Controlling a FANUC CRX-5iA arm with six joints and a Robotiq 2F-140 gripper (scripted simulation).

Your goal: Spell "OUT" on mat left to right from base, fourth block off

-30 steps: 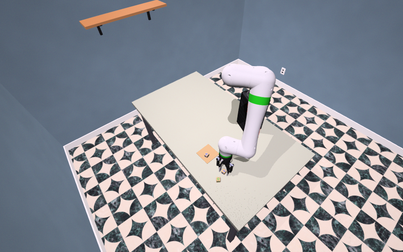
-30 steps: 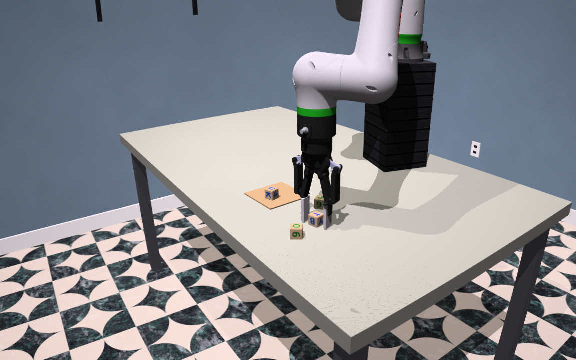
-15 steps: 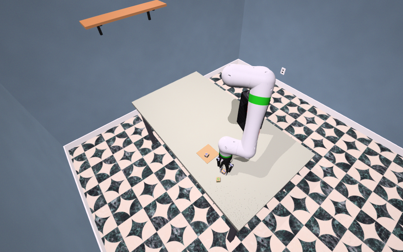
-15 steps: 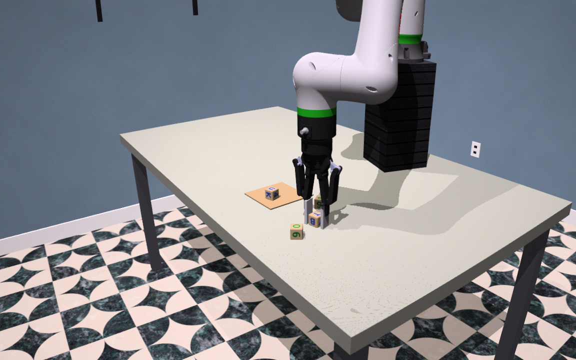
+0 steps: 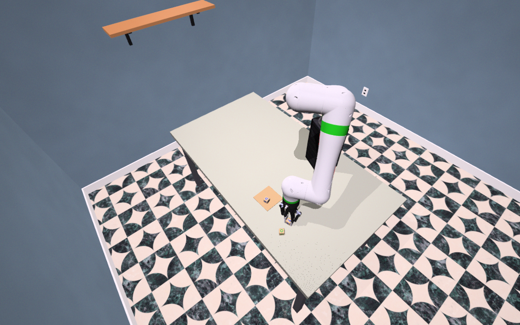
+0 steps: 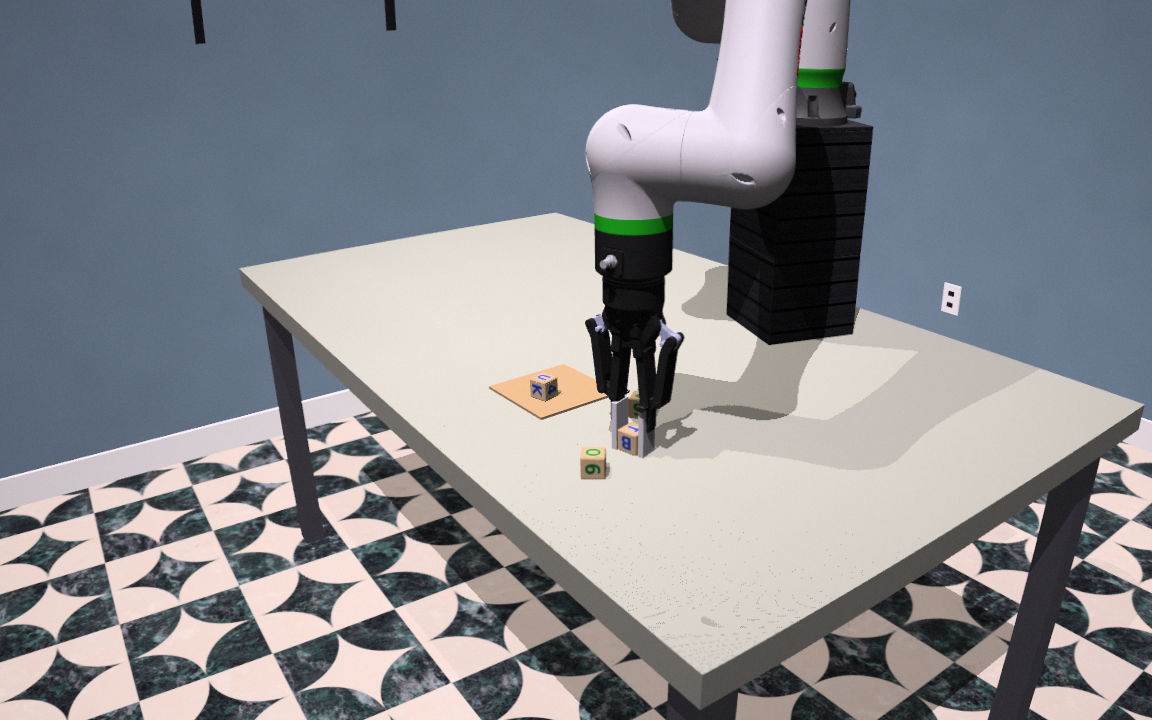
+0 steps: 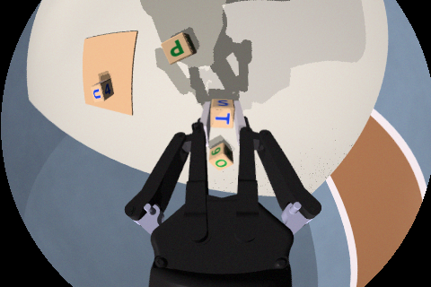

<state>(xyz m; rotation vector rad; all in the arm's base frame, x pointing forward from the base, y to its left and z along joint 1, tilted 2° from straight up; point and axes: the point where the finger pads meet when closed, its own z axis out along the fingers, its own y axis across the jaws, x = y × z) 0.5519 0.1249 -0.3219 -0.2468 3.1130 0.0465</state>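
Right now my hand is 5 cm past the tan mat, 21 cm to the left of it and 3 cm above it. Also, from my hand: wooden block: 8 cm ahead, 1 cm to the left, 2 cm below.
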